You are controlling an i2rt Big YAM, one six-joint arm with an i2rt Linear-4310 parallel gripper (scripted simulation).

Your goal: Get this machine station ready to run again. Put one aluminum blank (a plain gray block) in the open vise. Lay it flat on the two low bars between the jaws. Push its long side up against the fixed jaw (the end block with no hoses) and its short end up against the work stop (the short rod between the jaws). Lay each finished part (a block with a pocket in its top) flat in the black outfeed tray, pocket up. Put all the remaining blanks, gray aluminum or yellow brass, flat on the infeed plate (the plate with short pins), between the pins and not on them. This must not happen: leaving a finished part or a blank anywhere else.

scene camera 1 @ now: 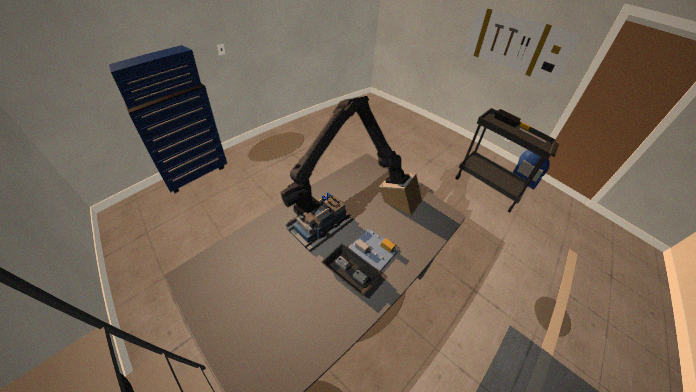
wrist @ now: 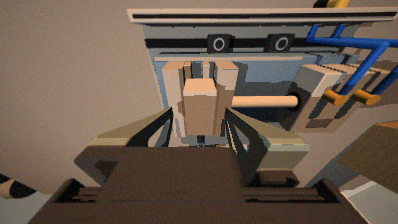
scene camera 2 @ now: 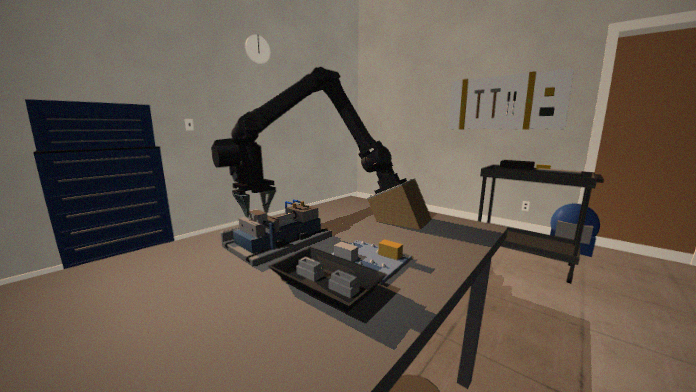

Observation:
I see my gripper (scene camera 2: pixel 256 214).
My gripper shows as well in the wrist view (wrist: pixel 198 111).

